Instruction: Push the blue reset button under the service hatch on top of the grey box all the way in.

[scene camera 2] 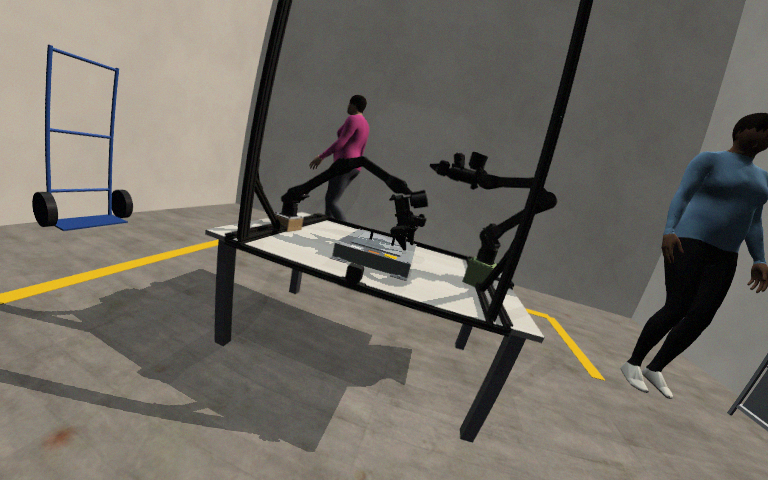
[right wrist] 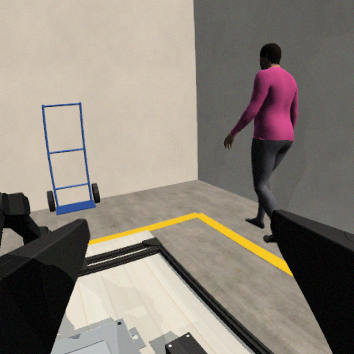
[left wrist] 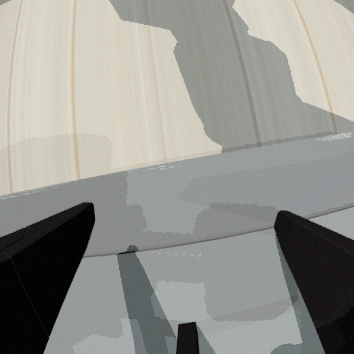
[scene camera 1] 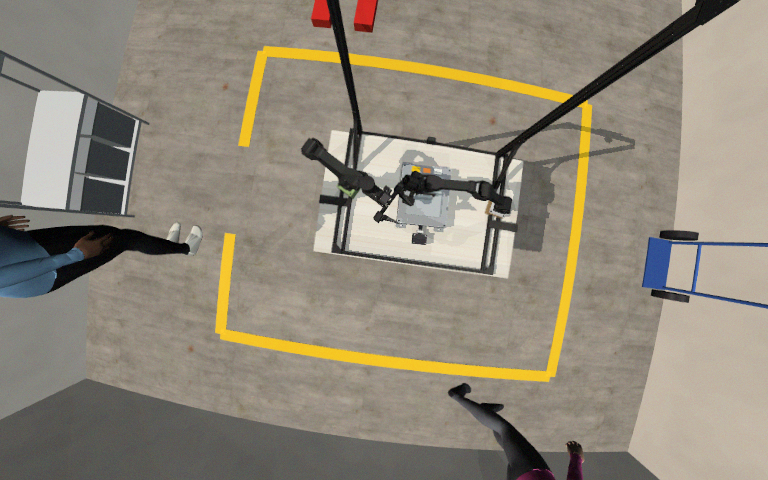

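The grey box (scene camera 1: 430, 212) (scene camera 2: 368, 258) (left wrist: 165, 192) (right wrist: 117, 335) lies on the table. A lighter grey plate (left wrist: 235, 267) shows on its top in the left wrist view, with a thin black post (left wrist: 188, 337) on it. The blue button does not show in any view, and whether the hatch stands open cannot be told. My left gripper (scene camera 2: 400, 245) (left wrist: 187, 216) is open and empty, pointing down close over the box top, its fingers either side of the post. My right gripper (scene camera 2: 436, 167) (right wrist: 180, 224) is open and empty, raised high and level, away from the box.
A yellow label (scene camera 1: 416, 169) (scene camera 2: 390, 256) and an orange label (scene camera 1: 427, 170) are on the box. A small black block (scene camera 1: 419, 235) (right wrist: 186, 345) stands beside it. A black frame (scene camera 1: 416, 264) (scene camera 2: 300, 268) runs round the white table (scene camera 1: 325, 240). Two people stand farther off.
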